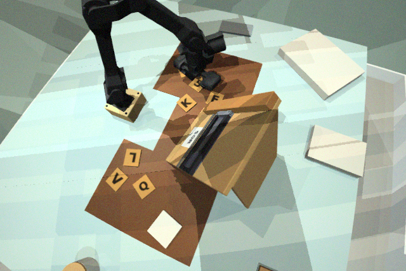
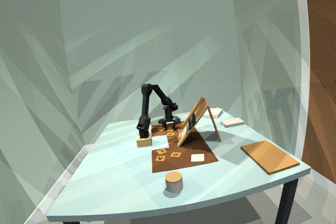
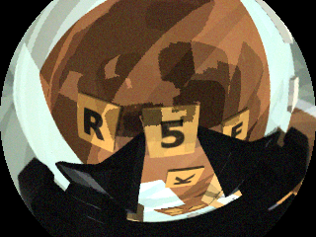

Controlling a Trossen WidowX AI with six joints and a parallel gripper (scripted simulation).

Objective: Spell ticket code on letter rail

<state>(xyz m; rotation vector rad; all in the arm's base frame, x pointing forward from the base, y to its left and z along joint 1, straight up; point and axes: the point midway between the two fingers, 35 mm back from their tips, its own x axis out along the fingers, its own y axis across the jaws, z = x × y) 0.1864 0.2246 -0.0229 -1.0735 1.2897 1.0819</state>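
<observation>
My gripper tip is now 80 mm past the r tile and 30 mm to the right of it. Round my gripper tip: s tile: right at my gripper tip; brown mat: 200 mm to the right, 20 mm ahead; k tile: 100 mm to the right.
</observation>
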